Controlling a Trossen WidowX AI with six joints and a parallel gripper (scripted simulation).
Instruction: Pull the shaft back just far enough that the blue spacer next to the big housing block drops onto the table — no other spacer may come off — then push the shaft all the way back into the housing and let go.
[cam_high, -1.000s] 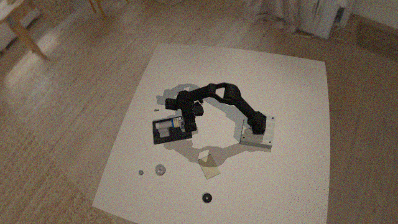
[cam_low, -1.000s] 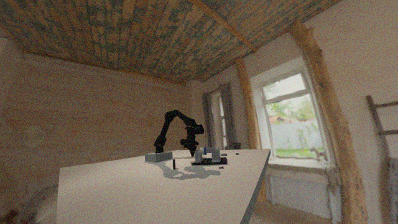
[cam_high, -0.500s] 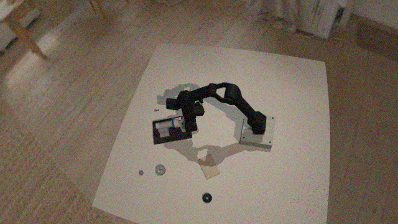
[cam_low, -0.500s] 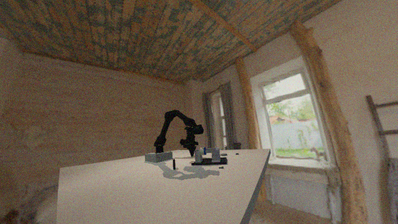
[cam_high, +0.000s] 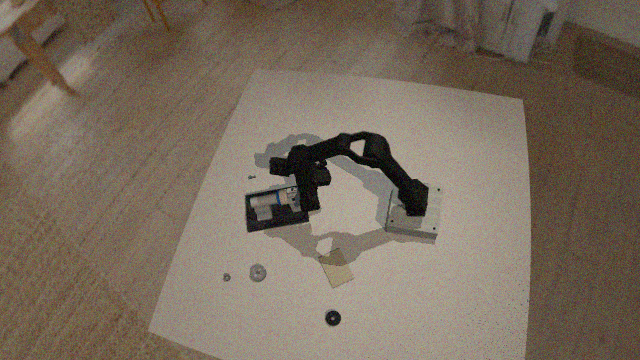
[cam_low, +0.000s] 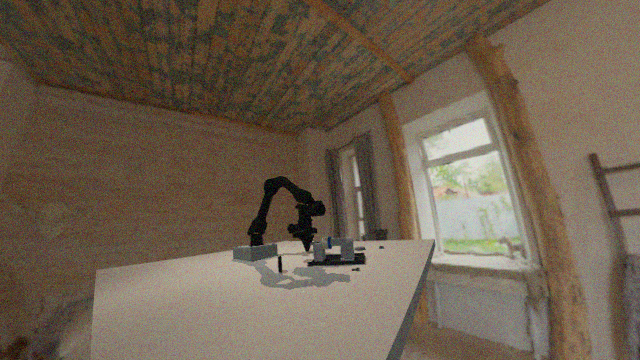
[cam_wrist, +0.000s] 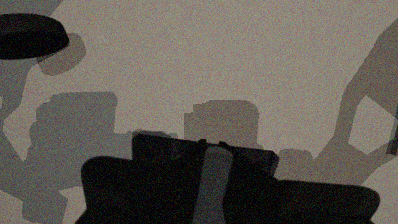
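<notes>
The blue spacer lies 110 mm ahead of my gripper tip, 20 mm to the left of it and 30 mm above it. Also, from my gripper tip: tan card 100 mm behind, 250 mm to the left, 40 mm below; small screw 250 mm ahead, 110 mm to the right, 40 mm below.
</notes>
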